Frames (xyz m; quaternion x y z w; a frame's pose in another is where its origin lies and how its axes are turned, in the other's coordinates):
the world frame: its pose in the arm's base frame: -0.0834 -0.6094 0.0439 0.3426 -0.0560 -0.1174 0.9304
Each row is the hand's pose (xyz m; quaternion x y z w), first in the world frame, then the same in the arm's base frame.
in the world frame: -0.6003 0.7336 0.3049 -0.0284 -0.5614 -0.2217 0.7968
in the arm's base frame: -0.5876 -0.1044 0.7384 0.1931 -0.4877 -0.4938 0.6936
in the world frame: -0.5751 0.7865 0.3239 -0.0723 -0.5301 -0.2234 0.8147
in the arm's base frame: -0.5572 -0.0838 0.7878 0.1621 -0.4538 -0.4892 0.7269
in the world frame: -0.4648 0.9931 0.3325 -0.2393 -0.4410 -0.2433 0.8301
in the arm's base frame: -0.4150 0.0349 0.9314 0.0236 -0.3454 -0.4883 0.8011
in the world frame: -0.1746 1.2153 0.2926 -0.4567 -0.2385 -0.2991 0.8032
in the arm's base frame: -0.0872 0.1492 1.0526 -0.1610 -0.1108 -0.4799 0.8553
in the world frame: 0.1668 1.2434 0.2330 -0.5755 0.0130 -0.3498 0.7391
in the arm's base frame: 0.2587 0.1195 1.0338 -0.2611 0.1581 -0.4400 0.8445
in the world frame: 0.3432 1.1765 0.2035 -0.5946 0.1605 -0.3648 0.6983
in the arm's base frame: 0.4225 0.0433 0.9721 -0.2747 0.3050 -0.3997 0.8196
